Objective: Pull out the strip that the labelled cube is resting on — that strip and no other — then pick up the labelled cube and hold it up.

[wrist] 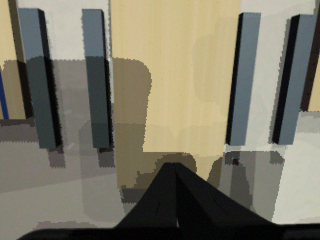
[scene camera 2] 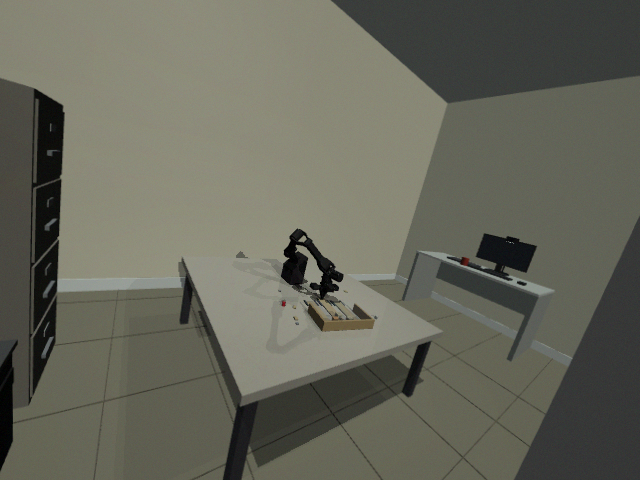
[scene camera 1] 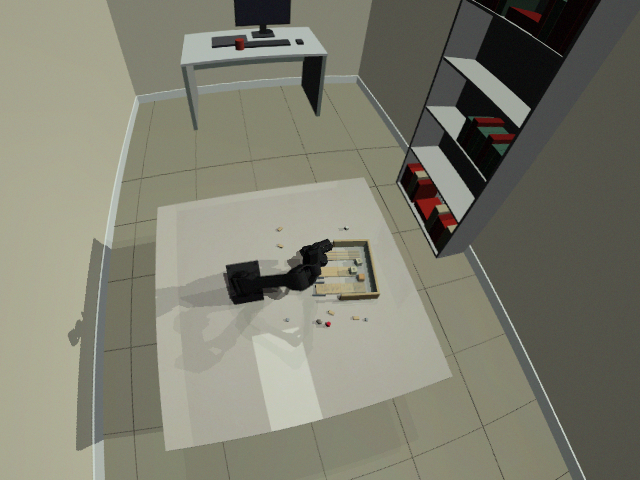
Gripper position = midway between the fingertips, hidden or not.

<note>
In view: the gripper [wrist: 171, 170] and a wooden strip [wrist: 172, 74].
</note>
